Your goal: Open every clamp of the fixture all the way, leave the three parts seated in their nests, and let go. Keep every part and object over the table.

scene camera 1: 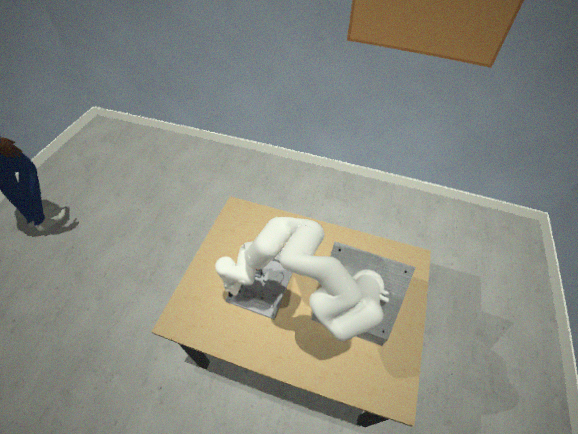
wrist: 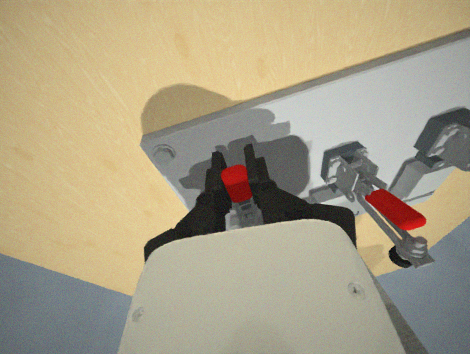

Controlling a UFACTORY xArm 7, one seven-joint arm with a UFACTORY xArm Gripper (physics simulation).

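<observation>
The fixture's grey base plate (scene camera 1: 252, 306) (wrist: 320, 107) lies on the table. In the wrist view my gripper (wrist: 236, 160) is shut on a red clamp handle (wrist: 237, 184) near the plate's corner with a round bolt; my palm hides most of this clamp. A second clamp (wrist: 357, 177) stands to the right, its red handle (wrist: 396, 209) and its bar with a black-tipped spindle both pointing down and right in the picture. Part of another dark clamp mount (wrist: 445, 140) shows at the right edge. In the scene view the arm's wrist hides the fingers. I cannot make out the three parts or their nests.
The wooden table (scene camera 1: 200, 315) (wrist: 90, 60) carries the fixture on its left half. The arm's base stands on a grey mounting plate (scene camera 1: 395, 270) at the right. My arm (scene camera 1: 305, 245) arches between them. A person (scene camera 1: 22, 185) stands on the floor, left of the table.
</observation>
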